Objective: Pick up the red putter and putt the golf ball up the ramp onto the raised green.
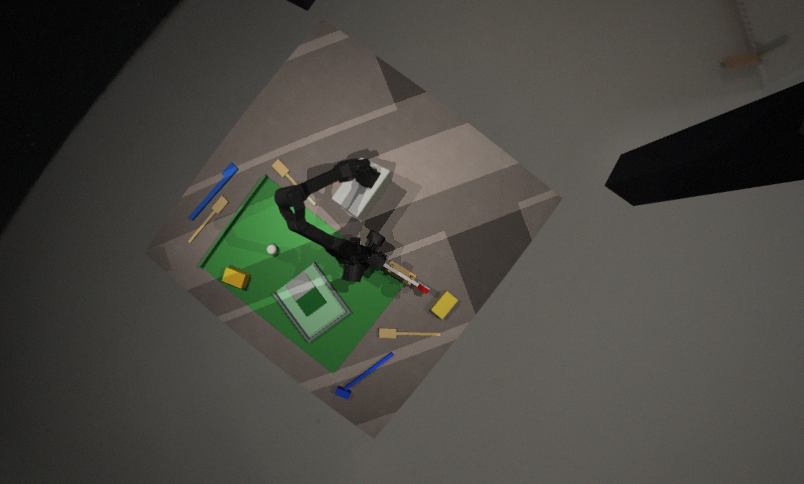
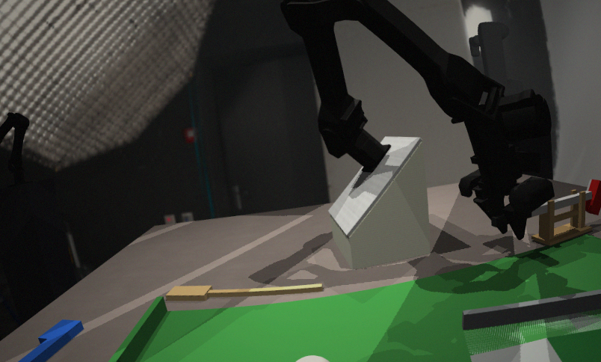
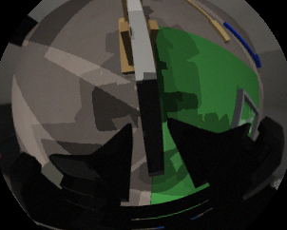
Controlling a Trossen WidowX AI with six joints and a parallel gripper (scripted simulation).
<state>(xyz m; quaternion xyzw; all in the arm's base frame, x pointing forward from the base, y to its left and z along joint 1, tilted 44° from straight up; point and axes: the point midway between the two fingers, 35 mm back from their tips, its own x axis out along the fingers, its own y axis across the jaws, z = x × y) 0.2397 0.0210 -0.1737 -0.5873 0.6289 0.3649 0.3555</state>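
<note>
Now: gripper tip 13 cm to the right of the wooden stand. Also, from my gripper tip: grey-framed platform (29 cm ahead, 10 cm to the right, 2 cm below); then golf ball (19 cm ahead, 37 cm to the right, 1 cm below); then green mat (23 cm ahead, 22 cm to the right, 3 cm below).
</note>
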